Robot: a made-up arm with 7 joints.
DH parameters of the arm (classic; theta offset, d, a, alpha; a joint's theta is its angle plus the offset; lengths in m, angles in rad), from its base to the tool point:
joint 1: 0 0.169 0 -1.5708
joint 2: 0 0 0 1.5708
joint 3: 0 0.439 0.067 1.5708
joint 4: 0 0 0.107 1.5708
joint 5: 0 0.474 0 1.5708
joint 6: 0 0 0.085 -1.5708
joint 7: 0 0.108 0 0
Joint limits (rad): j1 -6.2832..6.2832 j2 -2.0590..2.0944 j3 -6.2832..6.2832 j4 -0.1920..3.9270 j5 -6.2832..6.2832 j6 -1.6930..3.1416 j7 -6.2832..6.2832
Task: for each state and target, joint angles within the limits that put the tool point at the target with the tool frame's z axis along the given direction. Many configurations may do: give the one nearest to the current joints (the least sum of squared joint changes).
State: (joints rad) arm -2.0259 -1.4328 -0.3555 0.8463 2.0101 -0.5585 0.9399
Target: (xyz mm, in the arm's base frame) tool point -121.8 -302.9 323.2 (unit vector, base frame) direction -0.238 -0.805 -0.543
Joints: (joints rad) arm -1.8103 -0.6296 0.0912 0.4102 2.1580 -0.0875 0.9399
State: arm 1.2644 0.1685 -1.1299 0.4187 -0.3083 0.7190 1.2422
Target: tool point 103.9 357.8 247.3 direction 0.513 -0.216 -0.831
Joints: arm 1.6909 -0.4400 -0.2793 0.4353 -0.7535 1.1738 1.2422
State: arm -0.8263 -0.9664 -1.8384 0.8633 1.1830 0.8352 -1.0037
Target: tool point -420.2 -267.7 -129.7 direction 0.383 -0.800 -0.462
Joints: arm -0.4123 -1.0256 -2.2896 0.7557 1.0085 0.4217 -1.0037
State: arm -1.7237 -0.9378 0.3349 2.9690 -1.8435 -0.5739 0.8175
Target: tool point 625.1 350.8 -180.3 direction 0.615 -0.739 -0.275
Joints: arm -2.5245 -1.7500 0.2064 3.5645 -1.5702 -1.4366 0.8175
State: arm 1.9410 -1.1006 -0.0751 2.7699 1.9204 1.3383 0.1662
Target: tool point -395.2 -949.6 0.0 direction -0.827 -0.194 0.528
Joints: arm 1.2082 -1.8116 -0.5507 3.0023 1.4457 1.2082 0.1662
